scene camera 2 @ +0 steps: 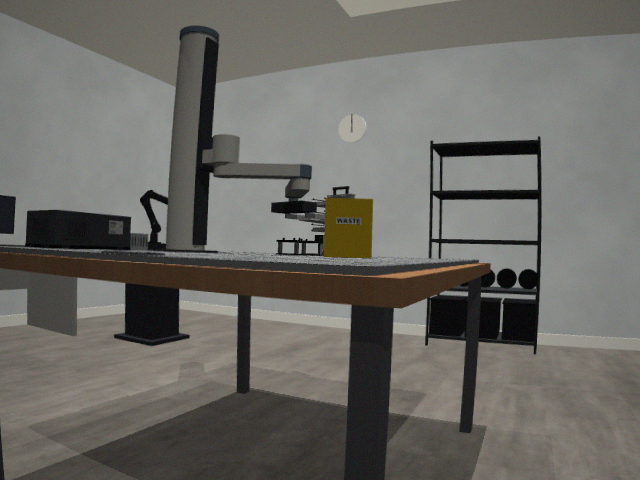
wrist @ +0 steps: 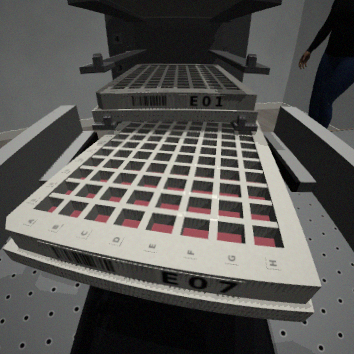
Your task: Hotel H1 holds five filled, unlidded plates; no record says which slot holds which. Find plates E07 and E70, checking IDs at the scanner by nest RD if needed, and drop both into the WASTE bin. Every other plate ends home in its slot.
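Places are measured from the arm's base along level axes (x down, y back, z left), in millimetres.
Pixels of known places: gripper, fingertip midpoint: [scene camera 2: 319,218] [wrist: 177,120].
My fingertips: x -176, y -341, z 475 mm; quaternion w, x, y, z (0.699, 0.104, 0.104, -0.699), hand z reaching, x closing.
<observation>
Behind a point stands the place of what it marks.
Plate E07 [wrist: 172,197] @(x -172, y -323, z 421 mm), unlidded with red in its wells, lies between the fingers in the wrist view, turned a little, its label edge lower on the right. My gripper [scene camera 2: 300,217] [wrist: 177,120] @(x -176, y -341, z 475 mm) is shut on its sides. E07 is largely out in front of hotel H1 [scene camera 2: 340,189] @(x -319, y -379, z 609 mm) [wrist: 180,37] @(x -215, y -379, z 594 mm). Plate E01 [wrist: 175,101] @(x -187, y -339, z 474 mm) sits in the hotel behind and above it, square and level. The yellow WASTE bin [scene camera 2: 348,237] @(x -81, y -631, z 97 mm) stands near the hotel and hides much of it in the scene view. No E70 label is readable; lower slots are hidden by E07.
A low black stand with posts [scene camera 2: 294,240] @(x -71, y -327, z 277 mm) is under the gripper. A dark box-shaped device [scene camera 2: 77,229] @(x -73, y 32, z -471 mm) stands at the table's left. The arm's column [scene camera 2: 188,139] @(x -432, y -43, z -61 mm) rises behind the table. A person [wrist: 330,60] stands right of the hotel. A black shelf rack [scene camera 2: 485,194] is at the wall.
</observation>
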